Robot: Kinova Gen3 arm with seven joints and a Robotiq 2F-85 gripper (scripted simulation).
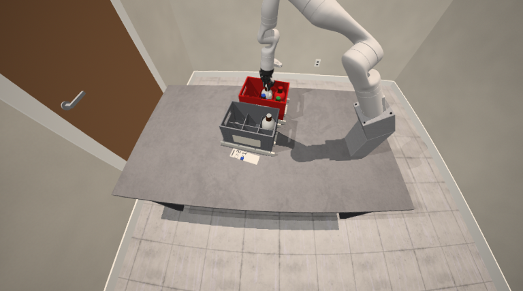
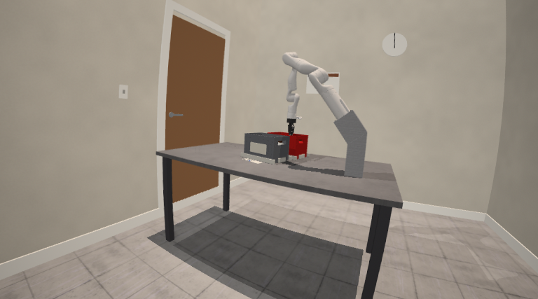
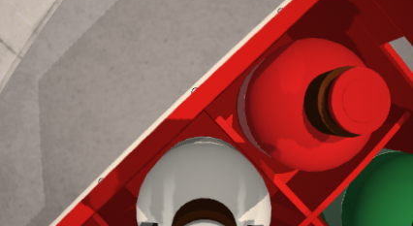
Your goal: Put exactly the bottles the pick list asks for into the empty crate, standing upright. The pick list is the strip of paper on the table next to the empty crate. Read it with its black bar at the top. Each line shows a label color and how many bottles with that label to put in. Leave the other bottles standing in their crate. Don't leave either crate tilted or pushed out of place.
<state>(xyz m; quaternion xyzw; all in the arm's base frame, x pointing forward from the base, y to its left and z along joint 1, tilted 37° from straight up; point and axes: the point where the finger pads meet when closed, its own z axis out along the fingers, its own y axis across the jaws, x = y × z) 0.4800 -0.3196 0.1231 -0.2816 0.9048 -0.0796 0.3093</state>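
Now: the red crate 10 mm ahead of my hand, 40 mm to the left of it and 70 mm below it. Round my hand: blue-label bottle 20 mm ahead, 90 mm to the left, 70 mm below; then green-label bottle 70 mm behind, 100 mm to the left, 70 mm below; then red-label bottle 90 mm behind, 10 mm to the left, 70 mm below.
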